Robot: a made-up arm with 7 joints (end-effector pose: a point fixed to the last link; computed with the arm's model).
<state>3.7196 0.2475 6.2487 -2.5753 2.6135 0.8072 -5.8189</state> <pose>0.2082 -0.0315 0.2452 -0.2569 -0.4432 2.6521</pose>
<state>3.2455 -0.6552 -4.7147 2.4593 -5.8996 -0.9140 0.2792</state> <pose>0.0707 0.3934 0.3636 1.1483 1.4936 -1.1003</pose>
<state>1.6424 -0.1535 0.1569 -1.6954 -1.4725 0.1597 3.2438</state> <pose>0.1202 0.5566 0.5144 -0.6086 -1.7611 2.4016</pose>
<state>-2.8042 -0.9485 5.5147 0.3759 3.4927 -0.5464 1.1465</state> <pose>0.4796 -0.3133 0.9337 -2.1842 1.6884 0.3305</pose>
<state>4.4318 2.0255 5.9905 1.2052 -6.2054 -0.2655 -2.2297</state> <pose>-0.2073 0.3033 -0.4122 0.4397 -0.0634 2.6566</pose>
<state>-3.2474 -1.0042 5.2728 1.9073 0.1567 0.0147 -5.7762</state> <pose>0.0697 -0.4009 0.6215 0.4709 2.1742 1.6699</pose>
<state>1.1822 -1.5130 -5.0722 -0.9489 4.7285 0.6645 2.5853</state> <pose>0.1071 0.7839 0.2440 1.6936 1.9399 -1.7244</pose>
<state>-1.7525 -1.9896 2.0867 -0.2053 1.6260 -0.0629 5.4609</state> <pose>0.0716 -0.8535 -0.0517 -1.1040 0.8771 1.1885</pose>
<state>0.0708 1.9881 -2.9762 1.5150 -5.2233 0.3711 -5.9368</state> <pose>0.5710 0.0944 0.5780 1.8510 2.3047 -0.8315</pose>
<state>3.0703 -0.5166 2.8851 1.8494 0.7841 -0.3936 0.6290</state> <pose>0.5530 0.2092 0.2782 1.1954 -0.2632 -1.2206</pose>
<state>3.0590 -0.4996 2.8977 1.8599 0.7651 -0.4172 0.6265</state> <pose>0.5499 0.2103 0.2860 1.2243 -0.2626 -1.2208</pose>
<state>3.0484 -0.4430 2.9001 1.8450 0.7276 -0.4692 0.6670</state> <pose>0.5521 0.2183 0.3318 1.3301 -0.3134 -1.1470</pose>
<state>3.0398 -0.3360 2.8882 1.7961 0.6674 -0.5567 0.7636</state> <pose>0.5496 0.2327 0.4291 1.5249 -0.4393 -0.9664</pose>
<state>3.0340 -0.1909 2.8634 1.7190 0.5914 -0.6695 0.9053</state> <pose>0.5195 0.2463 0.5669 1.7661 -0.6398 -0.6863</pose>
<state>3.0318 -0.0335 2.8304 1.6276 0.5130 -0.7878 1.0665</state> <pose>0.4484 0.2515 0.7114 1.9937 -0.8867 -0.3523</pose>
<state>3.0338 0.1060 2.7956 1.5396 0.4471 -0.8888 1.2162</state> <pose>0.3528 0.2477 0.8253 2.1638 -1.1283 -0.0360</pose>
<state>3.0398 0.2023 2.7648 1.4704 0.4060 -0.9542 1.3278</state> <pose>0.2697 0.2417 0.8929 2.2604 -1.3119 0.1969</pose>
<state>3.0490 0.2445 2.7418 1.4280 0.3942 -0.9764 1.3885</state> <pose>0.2266 0.2398 0.9218 2.2889 -1.4108 0.3147</pose>
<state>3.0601 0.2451 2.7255 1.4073 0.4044 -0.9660 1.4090</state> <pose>0.2207 0.2429 0.9284 2.2723 -1.4418 0.3419</pose>
